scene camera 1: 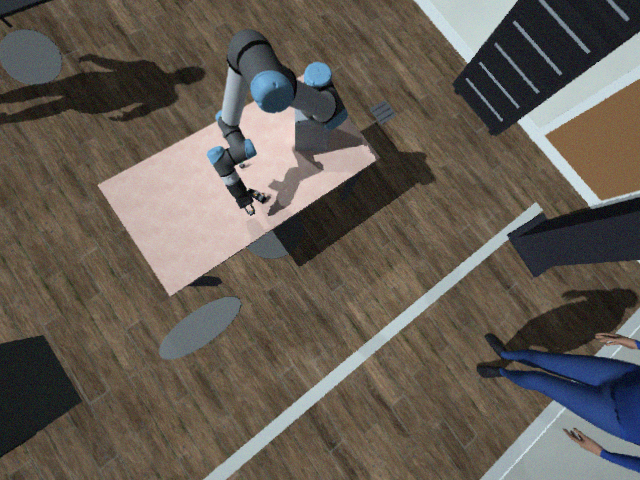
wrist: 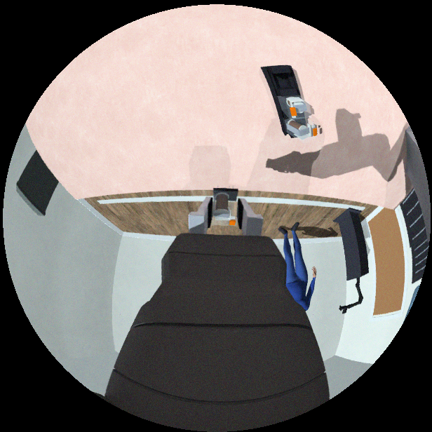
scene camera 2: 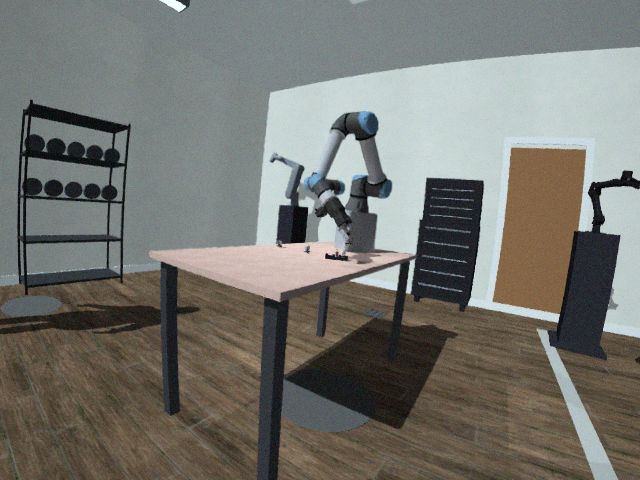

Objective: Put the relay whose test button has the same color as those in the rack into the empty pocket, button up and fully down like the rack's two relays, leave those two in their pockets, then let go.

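Places are measured from the arm's base along level axes (x down, y right, z back), in metres.
Pixels of known places: gripper, fingertip midpoint: (scene camera 1: 251, 212) (scene camera 2: 349, 239); arm's base, origin of the base link: (scene camera 2: 356, 211).
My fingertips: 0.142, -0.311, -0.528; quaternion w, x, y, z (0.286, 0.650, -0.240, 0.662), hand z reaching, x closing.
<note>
For each thing: its top centre in the pictures, then the offset to it from my fingertips, as dx, dy, dz. "spot": a spot on its surface instead. Level surfaces: height alone.
- black rack, surface spot: (scene camera 2: 329, 256) spot: +0.096, +0.126, +0.037
- farther off, middle of its top: (scene camera 2: 279, 239) +0.065, +0.513, +0.074
- pink table, its level: dx +0.109
- loose relay, middle of its top: (scene camera 1: 240, 162) +0.065, +0.303, +0.076
My gripper (wrist: 224, 206) (scene camera 1: 250, 209) (scene camera 2: 346, 239) is shut on a relay (wrist: 222, 202) with a clear case, brown coil and orange button. The button is on the palm side, and the dark base faces away from the palm. The black rack (wrist: 275, 96) (scene camera 2: 329, 256) is below and to one side of the gripper, apart from the held relay. Its empty pocket (wrist: 284, 81) is at the far end in the wrist view. The middle relay (wrist: 296, 105) and the end relay (wrist: 298, 128) have orange buttons and sit in their pockets. The gripper is tilted over the table.
Two small loose relays, one nearer the rack (scene camera 2: 307, 249) and one farther off (scene camera 2: 279, 243), stand on the pink table (scene camera 1: 155, 206) (scene camera 2: 222, 266); their button colors are too small to tell. One loose relay (scene camera 1: 241, 165) shows beside the arm in scene camera 1. A person (scene camera 1: 594, 374) (wrist: 297, 280) stands away from the table.
</note>
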